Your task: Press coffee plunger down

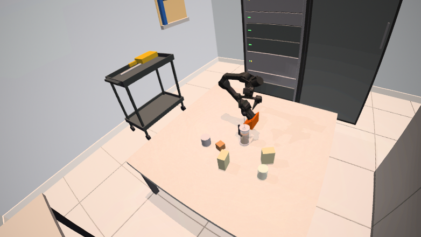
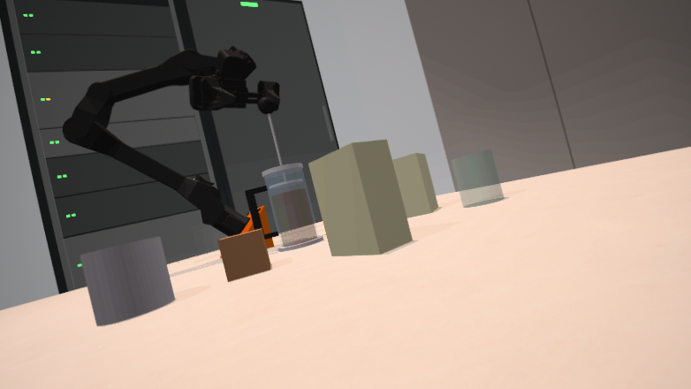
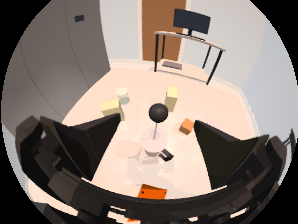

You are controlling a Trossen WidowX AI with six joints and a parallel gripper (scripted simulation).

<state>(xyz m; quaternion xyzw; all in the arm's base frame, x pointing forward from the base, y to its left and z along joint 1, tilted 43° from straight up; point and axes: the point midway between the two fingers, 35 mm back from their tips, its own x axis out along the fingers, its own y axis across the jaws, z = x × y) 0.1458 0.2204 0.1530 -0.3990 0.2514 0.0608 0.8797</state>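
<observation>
Now: the coffee press 150 mm below my gripper tip, 20 mm ahead of it and 10 mm to the right of it. Also, from my gripper tip: small brown cube: 260 mm below, 170 mm ahead, 100 mm to the right; then grey cylinder: 250 mm below, 220 mm to the right, 200 mm ahead.
</observation>
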